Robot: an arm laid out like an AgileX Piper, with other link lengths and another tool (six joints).
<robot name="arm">
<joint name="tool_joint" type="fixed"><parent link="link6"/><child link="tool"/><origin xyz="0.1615 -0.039 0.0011" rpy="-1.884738 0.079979 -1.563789"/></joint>
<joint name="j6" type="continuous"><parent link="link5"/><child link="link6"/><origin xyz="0.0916 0 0.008"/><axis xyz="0.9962 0 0.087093"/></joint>
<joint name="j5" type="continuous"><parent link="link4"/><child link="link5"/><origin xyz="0 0 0"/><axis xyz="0 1 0"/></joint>
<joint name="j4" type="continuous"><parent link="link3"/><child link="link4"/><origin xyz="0.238 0 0.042"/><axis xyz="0.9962 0 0.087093"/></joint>
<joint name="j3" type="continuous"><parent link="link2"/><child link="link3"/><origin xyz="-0.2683 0 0.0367"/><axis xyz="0 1 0"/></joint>
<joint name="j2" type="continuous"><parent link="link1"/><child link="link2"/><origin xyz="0 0 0"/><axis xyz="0 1 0"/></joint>
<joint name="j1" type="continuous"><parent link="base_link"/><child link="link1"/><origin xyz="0 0 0.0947"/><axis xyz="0 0 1"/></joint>
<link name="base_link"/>
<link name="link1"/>
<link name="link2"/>
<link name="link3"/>
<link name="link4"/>
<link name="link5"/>
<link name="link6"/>
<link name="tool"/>
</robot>
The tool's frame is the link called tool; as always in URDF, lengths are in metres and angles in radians. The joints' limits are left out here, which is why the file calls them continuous.
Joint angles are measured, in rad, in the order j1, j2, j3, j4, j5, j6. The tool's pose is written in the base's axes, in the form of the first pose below.
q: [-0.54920, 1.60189, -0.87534, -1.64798, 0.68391, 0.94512]
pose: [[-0.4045 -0.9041 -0.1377 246.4], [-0.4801 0.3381 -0.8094 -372.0], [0.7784 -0.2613 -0.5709 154.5], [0 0 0 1]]
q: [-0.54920, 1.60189, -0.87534, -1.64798, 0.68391, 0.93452]
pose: [[-0.3951 -0.9080 -0.1394 246.7], [-0.4801 0.3334 -0.8114 -372.1], [0.7832 -0.2537 -0.5676 154.7], [0 0 0 1]]
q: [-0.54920, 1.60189, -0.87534, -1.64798, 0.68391, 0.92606]
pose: [[-0.3875 -0.9111 -0.1407 247.0], [-0.4800 0.3297 -0.8130 -372.1], [0.7871 -0.2476 -0.5650 155.0], [0 0 0 1]]
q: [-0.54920, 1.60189, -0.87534, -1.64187, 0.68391, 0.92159]
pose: [[-0.3873 -0.9108 -0.1428 246.5], [-0.4818 0.3321 -0.8109 -371.9], [0.7861 -0.2453 -0.5674 154.1], [0 0 0 1]]
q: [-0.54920, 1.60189, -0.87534, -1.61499, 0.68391, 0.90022]
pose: [[-0.3848 -0.9103 -0.1526 244.2], [-0.4899 0.3415 -0.8021 -371.0], [0.7823 -0.2339 -0.5774 150.6], [0 0 0 1]]
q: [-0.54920, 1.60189, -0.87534, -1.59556, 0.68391, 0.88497]
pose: [[-0.3832 -0.9098 -0.1594 242.6], [-0.4959 0.3482 -0.7955 -370.3], [0.7793 -0.2258 -0.5846 148.1], [0 0 0 1]]
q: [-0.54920, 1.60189, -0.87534, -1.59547, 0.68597, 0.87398]
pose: [[-0.3737 -0.9132 -0.1627 242.5], [-0.4946 0.3445 -0.7979 -370.4], [0.7847 -0.2177 -0.5804 148.6], [0 0 0 1]]
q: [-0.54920, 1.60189, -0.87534, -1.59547, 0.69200, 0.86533]
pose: [[-0.3668 -0.9148 -0.1688 241.5], [-0.4903 0.3443 -0.8006 -370.9], [0.7906 -0.2109 -0.5749 149.5], [0 0 0 1]]
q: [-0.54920, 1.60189, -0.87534, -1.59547, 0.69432, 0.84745]
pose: [[-0.3509 -0.9203 -0.1732 241.6], [-0.4887 0.3378 -0.8044 -371.1], [0.7988 -0.1976 -0.5683 150.2], [0 0 0 1]]
